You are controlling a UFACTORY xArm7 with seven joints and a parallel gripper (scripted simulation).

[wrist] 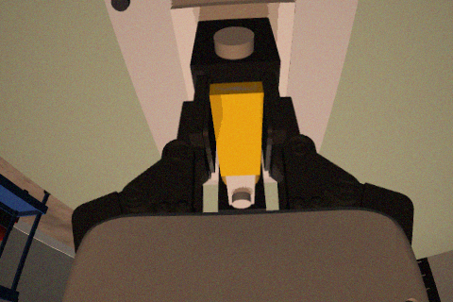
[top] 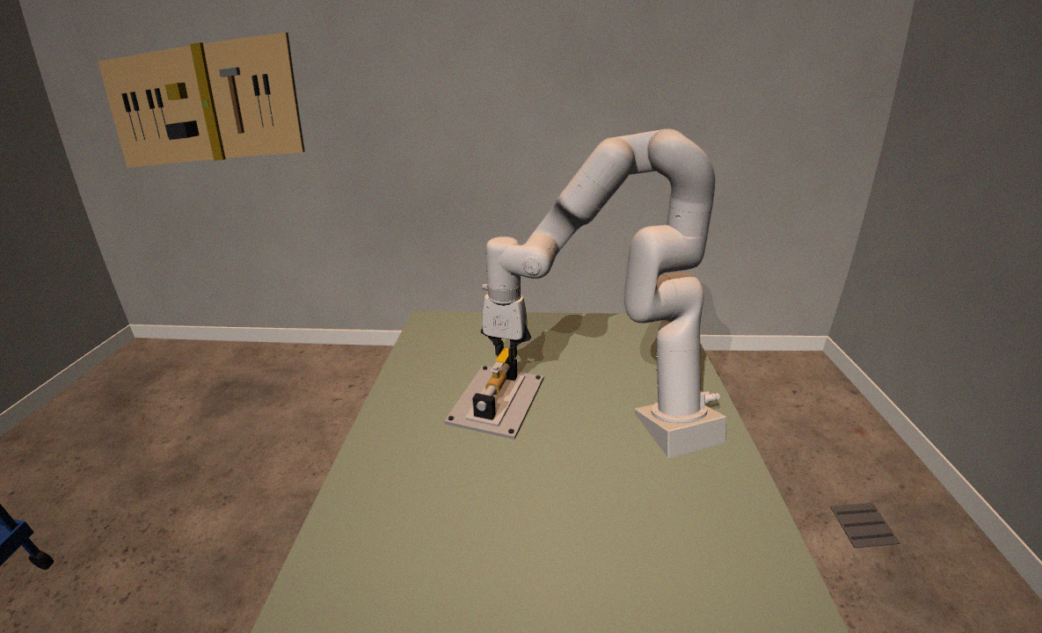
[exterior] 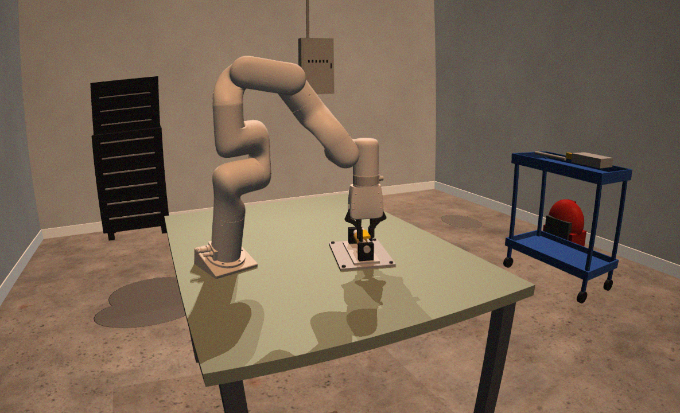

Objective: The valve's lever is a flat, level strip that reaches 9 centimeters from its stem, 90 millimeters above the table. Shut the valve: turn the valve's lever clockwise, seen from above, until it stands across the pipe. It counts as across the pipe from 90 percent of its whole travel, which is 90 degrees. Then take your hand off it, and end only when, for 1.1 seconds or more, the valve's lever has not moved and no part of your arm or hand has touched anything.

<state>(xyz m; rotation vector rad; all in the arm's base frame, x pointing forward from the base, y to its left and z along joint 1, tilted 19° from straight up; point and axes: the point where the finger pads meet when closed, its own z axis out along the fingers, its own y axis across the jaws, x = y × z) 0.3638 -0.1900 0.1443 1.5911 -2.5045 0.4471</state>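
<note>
Right now my hand is 20 mm short of the yellow valve lever and 40 mm to the right of it. The rest, counted from my hand: baseplate (30 mm ahead, 70 mm to the left, 90 mm below).
</note>
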